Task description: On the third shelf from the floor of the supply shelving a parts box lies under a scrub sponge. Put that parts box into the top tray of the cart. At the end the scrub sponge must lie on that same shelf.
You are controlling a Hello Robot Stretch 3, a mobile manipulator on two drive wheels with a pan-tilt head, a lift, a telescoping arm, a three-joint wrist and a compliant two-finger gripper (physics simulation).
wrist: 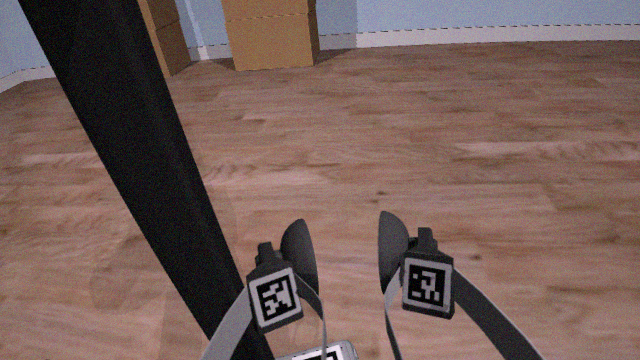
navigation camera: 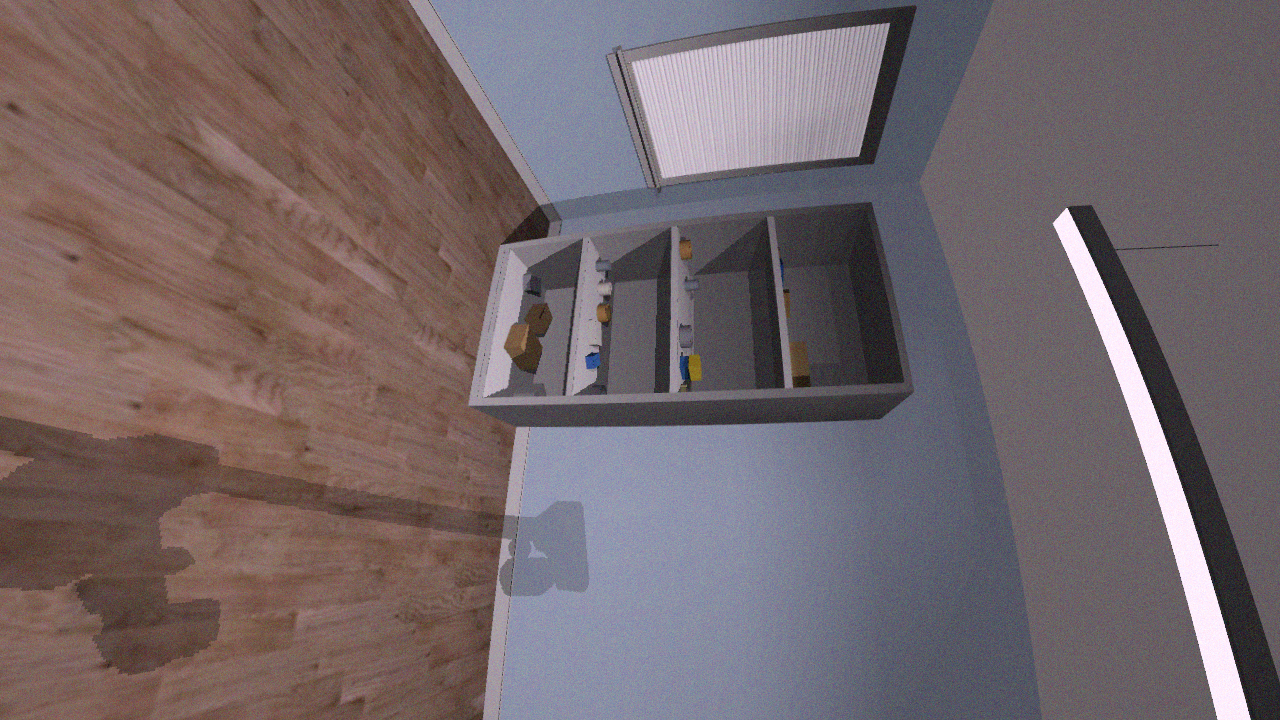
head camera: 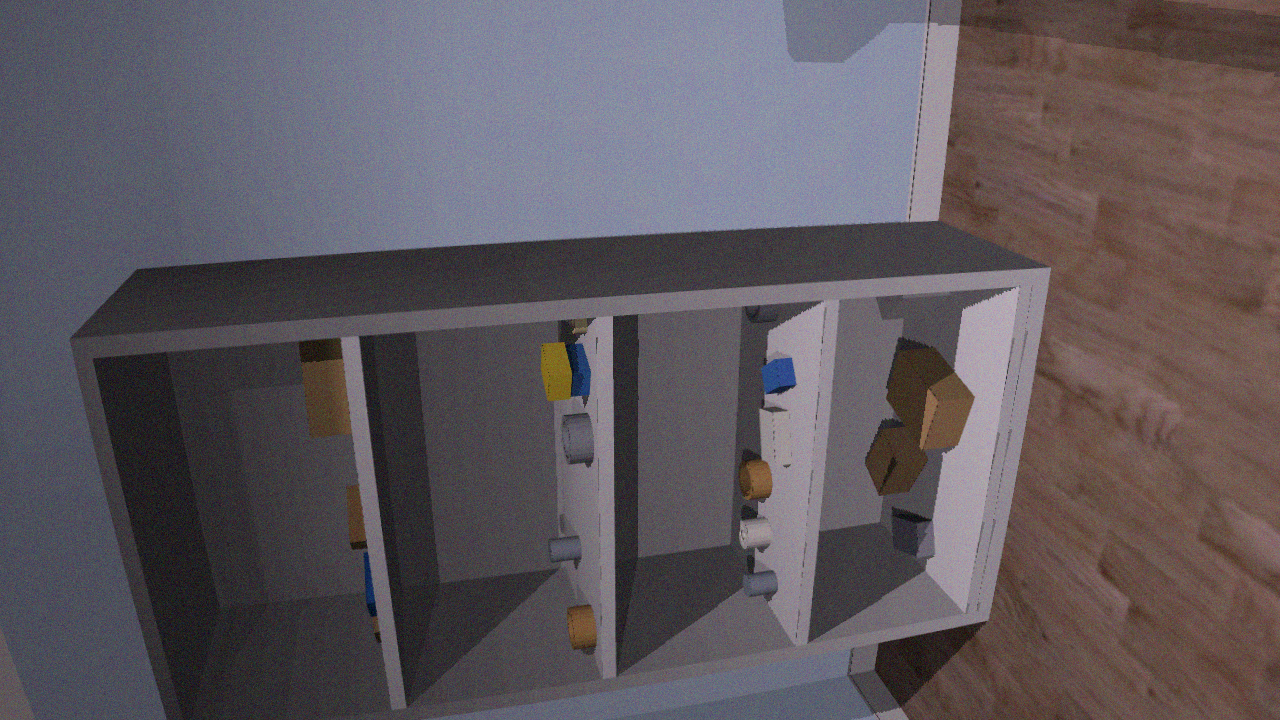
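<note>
The head and navigation views are turned sideways, with the floor at the right and left. The grey supply shelving stands against the blue wall. On its third shelf, near one side panel, the blue parts box lies under the yellow scrub sponge. The gripper is open in the wrist view, with bare floor showing between its fingertips. It is away from the shelving, which does not show in that view. The cart does not show in these views.
Beside the parts box are a grey round container, a small grey cylinder and an orange round one. Other shelves hold boxes and small parts. A window is beside the shelving. A tan cabinet or box stands by the wall.
</note>
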